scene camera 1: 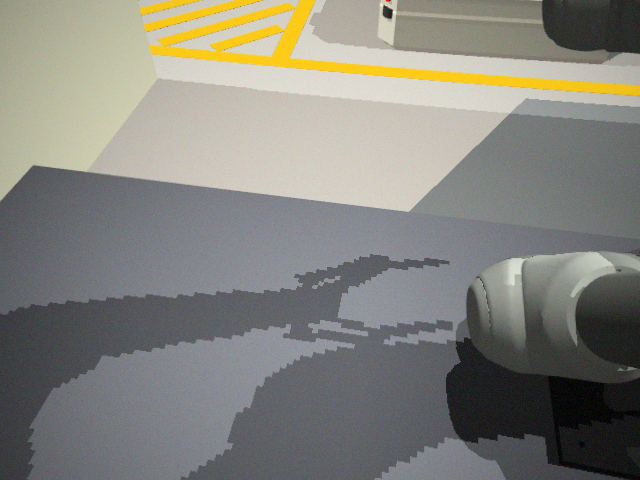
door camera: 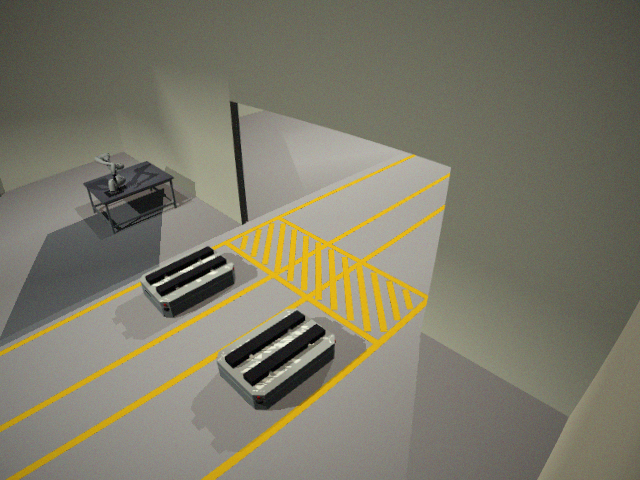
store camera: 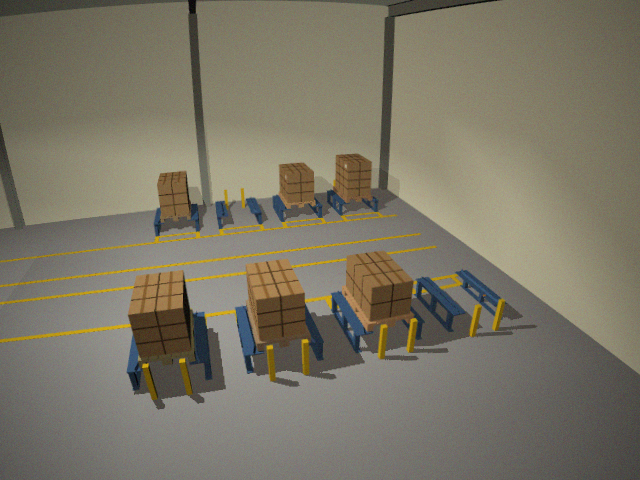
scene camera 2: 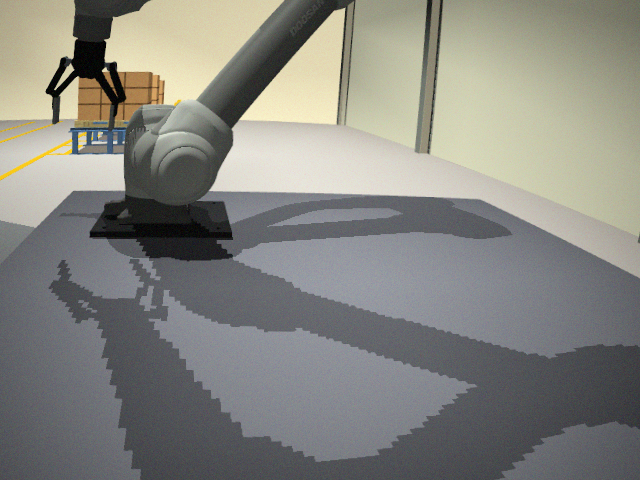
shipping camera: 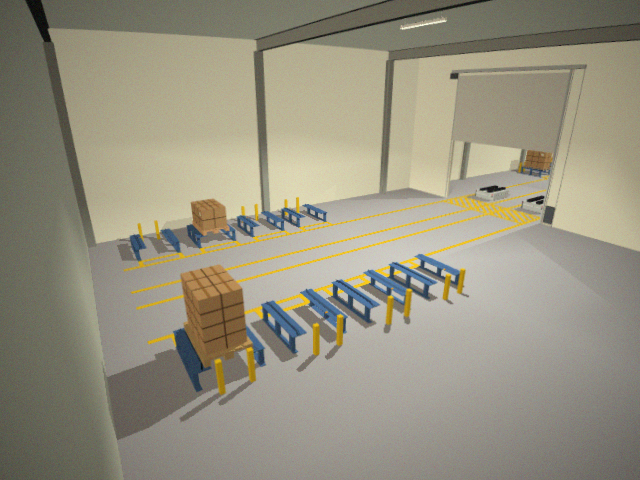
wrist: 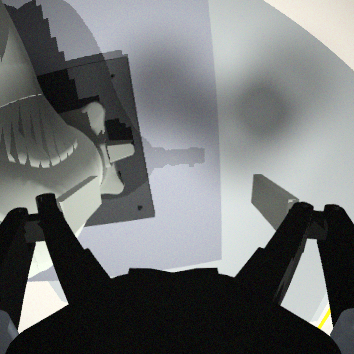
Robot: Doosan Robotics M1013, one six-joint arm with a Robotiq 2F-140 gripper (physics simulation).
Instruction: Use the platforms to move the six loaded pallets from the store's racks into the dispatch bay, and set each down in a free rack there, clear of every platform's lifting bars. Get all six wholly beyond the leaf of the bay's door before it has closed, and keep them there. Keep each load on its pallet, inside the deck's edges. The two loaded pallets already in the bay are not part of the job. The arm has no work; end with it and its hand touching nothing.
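Where they show: gripper, fingertip midpoint: (door camera: 115, 184) (scene camera 2: 83, 126) (wrist: 175, 189); arm's base, origin of the base link: (door camera: 114, 192) (scene camera 2: 155, 214) (wrist: 69, 156).
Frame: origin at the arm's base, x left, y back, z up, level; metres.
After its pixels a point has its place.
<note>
In the door view two platforms (door camera: 188, 279) @[x -3.174, y 0.210, z -0.382 m] (door camera: 279, 356) @[x -5.308, y 0.286, z -0.351 m] stand side by side, bars bare, on the lanes before the hatched strip. They also show through the doorway (shipping camera: 492, 193) @[x -4.738, y -0.464, z -0.438 m] (shipping camera: 532, 204). The door's leaf (shipping camera: 509, 108) @[x -3.835, y -1.834, z 3.115 m] is partly lowered. In the store view, three loaded pallets (store camera: 173, 196) @[x -6.056, y 7.423, z 0.254 m] (store camera: 296, 183) @[x -5.969, y 10.680, z 0.271 m] (store camera: 353, 176) @[x -5.929, y 12.317, z 0.335 m] are on back racks and three (store camera: 160, 315) @[x -0.394, y 7.267, z 0.390 m] (store camera: 276, 302) @[x -0.337, y 8.848, z 0.344 m] (store camera: 379, 286) @[x -0.294, y 10.390, z 0.334 m] on front racks, cartons stacked on them. Two loaded pallets (shipping camera: 208, 214) @[x -6.712, y -12.211, z 0.198 m] (shipping camera: 214, 310) @[x -1.119, y -14.035, z 0.467 m] are on bay racks; other bay racks (shipping camera: 283, 325) @[x -1.342, y -12.767, z -0.414 m] (shipping camera: 354, 299) @[x -1.325, y -11.096, z -0.432 m] are free. My gripper (scene camera 2: 83, 124) @[x -0.184, y -0.006, z 0.223 m] (wrist: 175, 189) @[x -0.184, y -0.006, z 0.223 m] is open, touching nothing, above the table.
Yellow posts (shipping camera: 316, 338) (store camera: 271, 363) stand at the outer ends of racks. Yellow lane lines run through the doorway over the hatched strip (door camera: 330, 273) @[x -4.319, y -1.753, z -0.759 m]. The arm's table (door camera: 147, 173) @[x 0.329, y -0.939, z -0.012 m] (scene camera 2: 361, 289) @[x 0.374, y -0.484, z -0.012 m] stands beside the lanes near the door wall. One store rack (store camera: 439, 302) @[x -0.572, y 11.747, z -0.419 m] at the front right is empty.
</note>
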